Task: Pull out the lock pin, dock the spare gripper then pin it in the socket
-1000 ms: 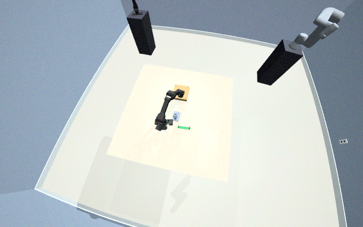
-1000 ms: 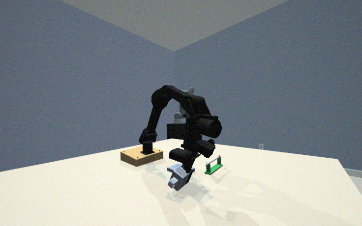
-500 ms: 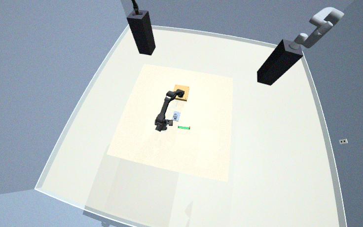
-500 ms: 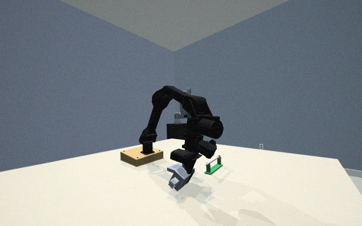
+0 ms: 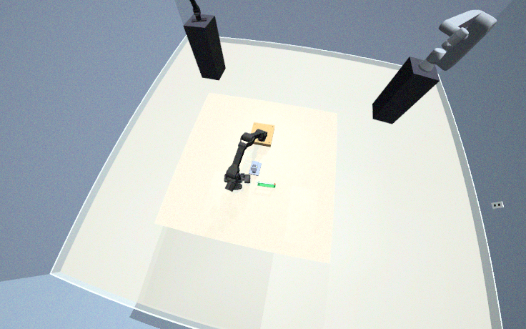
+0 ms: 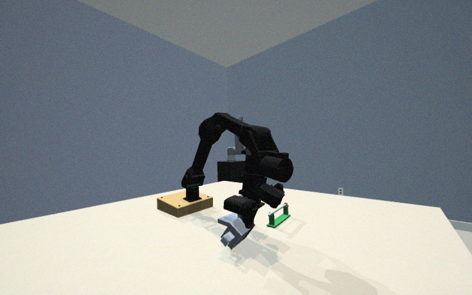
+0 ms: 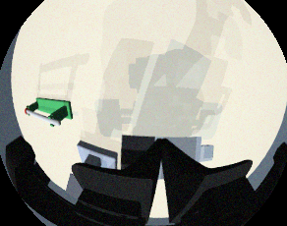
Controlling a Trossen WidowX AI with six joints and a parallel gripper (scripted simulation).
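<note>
Right now the spare gripper is 30 mm behind my gripper tip, 20 mm to the right of it and 10 mm below it. From my gripper tip the other things lie so: green cradle: 30 mm behind, 210 mm to the left, 30 mm below; then grey mount: 130 mm behind, 90 mm to the left.
</note>
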